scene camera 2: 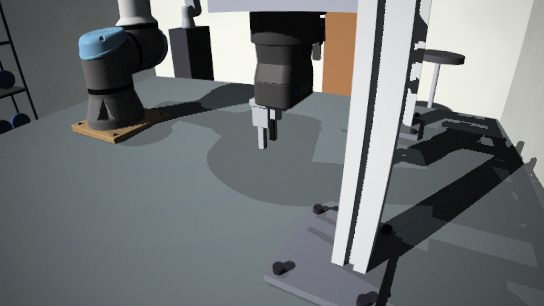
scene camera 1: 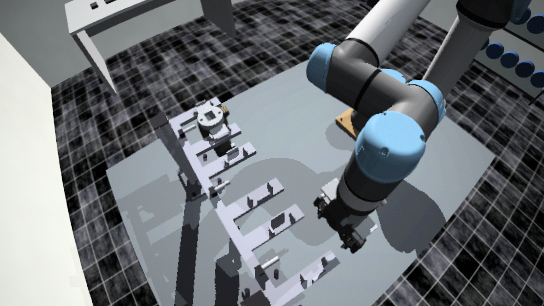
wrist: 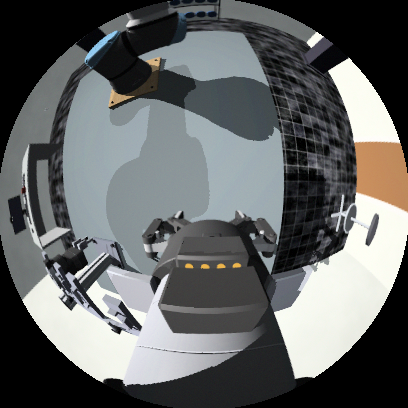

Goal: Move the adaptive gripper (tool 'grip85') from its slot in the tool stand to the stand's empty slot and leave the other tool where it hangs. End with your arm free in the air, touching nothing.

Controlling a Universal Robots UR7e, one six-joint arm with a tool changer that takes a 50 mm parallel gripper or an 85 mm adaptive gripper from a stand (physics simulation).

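Where they show: arm's base, origin of its link: (scene camera 2: 117, 119) (wrist: 131, 77).
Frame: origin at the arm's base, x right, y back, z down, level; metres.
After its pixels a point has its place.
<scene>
The adaptive gripper (scene camera 1: 336, 225) (wrist: 209, 218) is on my arm's wrist, in front of the open ends of the stand's arms and apart from them. Its black fingers are spread wide with nothing between them. The tool stand (scene camera 1: 235, 227) {x -0.250, y -0.607, z -0.269 m} (scene camera 2: 375, 125) {x 0.070, y -0.691, z -0.169 m} (wrist: 127, 287) {x -0.266, y -0.396, z -0.290 m} has three slots. The far one in scene camera 1 holds the 50 mm gripper (scene camera 1: 211, 120) (scene camera 2: 284, 65), which hangs upright with its pale fingers down. The middle slot and the near slot hold no tool. The adaptive gripper does not show in scene camera 2.
The arm's base stands on a wooden plate (scene camera 1: 346, 122) {x 0.032, y -0.090, z 0.001 m} (scene camera 2: 115, 136) {x 0.057, y -0.109, z 0.001 m} (wrist: 115, 100) {x 0.037, y -0.097, z 0.001 m} on the grey table (scene camera 1: 295, 105) {x 0.207, y -0.221, z 0.013 m} (scene camera 2: 125, 215) {x 0.179, y -0.381, z 0.013 m} (wrist: 235, 175) {x -0.376, y -0.329, z 0.013 m}. The stand's foot plate (scene camera 2: 320, 260) {x 0.085, y -0.659, z 0.001 m} is bolted near the table edge. A side table (scene camera 1: 145, 10) and a round stool (scene camera 2: 442, 57) are farther off.
</scene>
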